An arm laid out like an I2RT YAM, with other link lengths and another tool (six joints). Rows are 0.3 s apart.
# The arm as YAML. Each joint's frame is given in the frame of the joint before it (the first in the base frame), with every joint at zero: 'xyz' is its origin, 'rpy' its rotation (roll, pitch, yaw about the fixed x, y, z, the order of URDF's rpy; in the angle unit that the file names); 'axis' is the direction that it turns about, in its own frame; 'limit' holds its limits. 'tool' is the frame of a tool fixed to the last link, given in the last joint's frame.
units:
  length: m
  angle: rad
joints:
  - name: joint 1
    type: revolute
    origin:
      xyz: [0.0, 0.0, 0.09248]
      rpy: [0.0, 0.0, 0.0]
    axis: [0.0, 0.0, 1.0]
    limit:
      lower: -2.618
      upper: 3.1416
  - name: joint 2
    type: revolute
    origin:
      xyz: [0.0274, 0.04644, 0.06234]
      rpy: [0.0, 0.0, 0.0]
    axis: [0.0, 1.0, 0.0]
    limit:
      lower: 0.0
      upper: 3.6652
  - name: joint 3
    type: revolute
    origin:
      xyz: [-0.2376, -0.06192, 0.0]
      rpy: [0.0, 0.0, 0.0]
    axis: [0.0, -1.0, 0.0]
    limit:
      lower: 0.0
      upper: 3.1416
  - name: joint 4
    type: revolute
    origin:
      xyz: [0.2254, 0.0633, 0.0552]
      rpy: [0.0, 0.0, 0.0]
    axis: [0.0, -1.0, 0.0]
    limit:
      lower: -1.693
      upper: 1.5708
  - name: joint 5
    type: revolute
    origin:
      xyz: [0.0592, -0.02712, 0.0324]
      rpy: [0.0, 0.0, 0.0]
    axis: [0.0, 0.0, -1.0]
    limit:
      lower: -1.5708
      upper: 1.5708
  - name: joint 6
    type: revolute
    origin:
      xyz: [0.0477, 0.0, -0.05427]
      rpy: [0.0, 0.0, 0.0]
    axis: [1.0, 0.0, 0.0]
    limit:
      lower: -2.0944
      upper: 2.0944
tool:
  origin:
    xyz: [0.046, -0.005, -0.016]
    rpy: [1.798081, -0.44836, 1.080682]
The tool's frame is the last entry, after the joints.
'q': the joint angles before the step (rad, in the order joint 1, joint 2, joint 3, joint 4, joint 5, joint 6). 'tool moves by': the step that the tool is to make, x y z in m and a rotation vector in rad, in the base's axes. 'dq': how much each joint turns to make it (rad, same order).
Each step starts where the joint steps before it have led.
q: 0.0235 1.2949 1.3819 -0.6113 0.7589 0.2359
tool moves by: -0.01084 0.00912 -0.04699 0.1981 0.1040 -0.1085
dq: 0.0122 0.0538 -0.0503 -0.2087 -0.0332 0.3156
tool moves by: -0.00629 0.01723 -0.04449 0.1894 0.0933 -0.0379
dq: 0.0214 0.0477 -0.0836 -0.0805 -0.1223 0.2052
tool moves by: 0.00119 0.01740 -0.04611 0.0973 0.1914 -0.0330
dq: 0.0365 0.1503 -0.0256 -0.0759 -0.0761 0.1265
